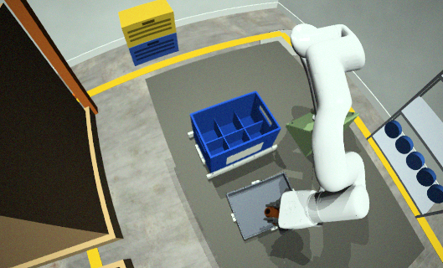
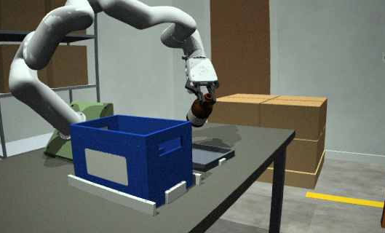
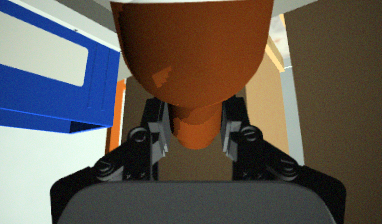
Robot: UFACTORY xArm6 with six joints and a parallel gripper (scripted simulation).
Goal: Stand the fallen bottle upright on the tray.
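My gripper is now 4 cm above the brown bottle, 3 cm to the right of it and 3 cm past it. From my hand the other things lie so: grey tray: 19 cm below, 5 cm behind, 4 cm to the right; then blue crate: 33 cm to the right, 12 cm below, 9 cm behind.
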